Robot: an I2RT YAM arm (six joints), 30 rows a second.
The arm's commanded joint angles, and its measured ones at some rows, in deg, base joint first. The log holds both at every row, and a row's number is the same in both.
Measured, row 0:
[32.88, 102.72, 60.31, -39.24, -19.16, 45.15]
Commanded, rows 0 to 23:
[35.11, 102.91, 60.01, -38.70, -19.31, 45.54]
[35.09, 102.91, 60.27, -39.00, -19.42, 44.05]
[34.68, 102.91, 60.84, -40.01, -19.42, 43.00]
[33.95, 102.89, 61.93, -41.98, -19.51, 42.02]
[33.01, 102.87, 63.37, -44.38, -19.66, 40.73]
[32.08, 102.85, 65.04, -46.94, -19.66, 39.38]
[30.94, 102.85, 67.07, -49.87, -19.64, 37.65]
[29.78, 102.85, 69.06, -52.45, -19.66, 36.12]
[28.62, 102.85, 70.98, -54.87, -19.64, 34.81]
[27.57, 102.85, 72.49, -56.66, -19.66, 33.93]
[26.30, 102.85, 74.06, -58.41, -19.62, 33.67]
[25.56, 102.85, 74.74, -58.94, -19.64, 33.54]
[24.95, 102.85, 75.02, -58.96, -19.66, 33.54]
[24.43, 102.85, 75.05, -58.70, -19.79, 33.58]
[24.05, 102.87, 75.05, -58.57, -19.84, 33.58]
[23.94, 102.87, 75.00, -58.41, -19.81, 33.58]
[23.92, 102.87, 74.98, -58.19, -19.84, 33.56]
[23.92, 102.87, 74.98, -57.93, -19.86, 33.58]
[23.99, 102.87, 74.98, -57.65, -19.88, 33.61]
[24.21, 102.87, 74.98, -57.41, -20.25, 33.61]
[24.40, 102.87, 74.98, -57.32, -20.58, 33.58]
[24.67, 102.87, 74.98, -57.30, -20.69, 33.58]
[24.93, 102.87, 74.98, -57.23, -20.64, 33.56]
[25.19, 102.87, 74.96, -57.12, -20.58, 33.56]
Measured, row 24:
[24.25, 102.94, 74.46, -57.60, -20.05, 34.39]
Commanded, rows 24 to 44:
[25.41, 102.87, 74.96, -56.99, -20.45, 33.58]
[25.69, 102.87, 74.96, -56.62, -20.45, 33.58]
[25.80, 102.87, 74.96, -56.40, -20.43, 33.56]
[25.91, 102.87, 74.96, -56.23, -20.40, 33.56]
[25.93, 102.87, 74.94, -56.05, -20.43, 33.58]
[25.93, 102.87, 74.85, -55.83, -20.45, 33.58]
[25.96, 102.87, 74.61, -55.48, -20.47, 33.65]
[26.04, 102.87, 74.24, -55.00, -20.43, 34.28]
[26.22, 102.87, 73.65, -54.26, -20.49, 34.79]
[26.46, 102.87, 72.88, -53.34, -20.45, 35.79]
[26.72, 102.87, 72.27, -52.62, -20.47, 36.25]
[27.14, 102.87, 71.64, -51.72, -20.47, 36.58]
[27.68, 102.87, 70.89, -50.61, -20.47, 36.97]
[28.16, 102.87, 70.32, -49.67, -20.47, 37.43]
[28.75, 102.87, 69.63, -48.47, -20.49, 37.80]
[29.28, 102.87, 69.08, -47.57, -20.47, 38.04]
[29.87, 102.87, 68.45, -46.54, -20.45, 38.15]
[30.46, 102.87, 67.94, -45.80, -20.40, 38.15]
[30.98, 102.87, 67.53, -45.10, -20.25, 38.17]
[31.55, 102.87, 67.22, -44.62, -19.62, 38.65]
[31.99, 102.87, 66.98, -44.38, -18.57, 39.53]
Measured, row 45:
[30.55, 102.94, 68.03, -45.19, -20.27, 37.41]
